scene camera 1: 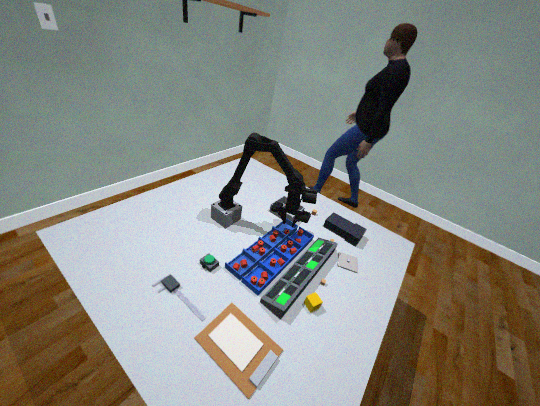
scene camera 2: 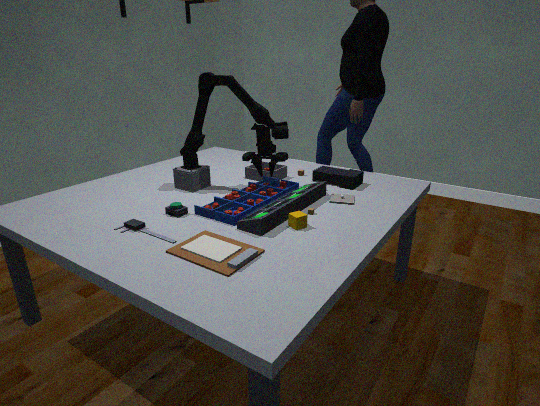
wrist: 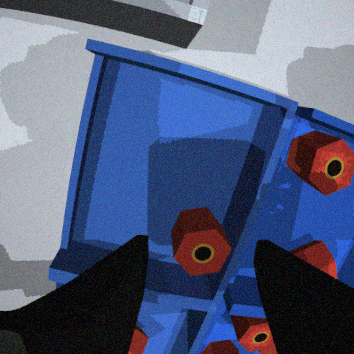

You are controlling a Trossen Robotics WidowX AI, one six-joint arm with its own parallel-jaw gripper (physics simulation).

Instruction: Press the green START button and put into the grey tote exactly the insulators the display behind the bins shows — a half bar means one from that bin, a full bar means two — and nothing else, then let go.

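My gripper (scene camera 1: 290,220) (scene camera 2: 266,175) (wrist: 201,248) is open and empty, pointing down above the far left blue bin. One red insulator (scene camera 1: 286,231) (wrist: 202,250) in that bin shows between the fingertips in the wrist view. The blue bins (scene camera 1: 260,289) (scene camera 2: 218,215) (wrist: 187,72) stand in two rows with red insulators. The grey tote (scene camera 1: 275,207) (scene camera 2: 252,173) is beyond them, partly hidden by the gripper; a spot of red shows at it in scene camera 2. The display (scene camera 1: 274,306) (scene camera 2: 257,227) has three green bars; their lengths are hard to read. The green START button (scene camera 1: 210,259) (scene camera 2: 175,205) is left of the bins.
A black box (scene camera 1: 345,228) (scene camera 2: 338,176), a beige plate (scene camera 1: 348,262) (scene camera 2: 342,199) and a yellow cube (scene camera 1: 313,301) (scene camera 2: 297,220) lie right of the display. A clipboard (scene camera 1: 212,340) (scene camera 2: 187,253) and a caliper (scene camera 1: 170,283) (scene camera 2: 134,224) lie near the front. A person (scene camera 1: 382,95) (scene camera 2: 364,55) stands behind the table.
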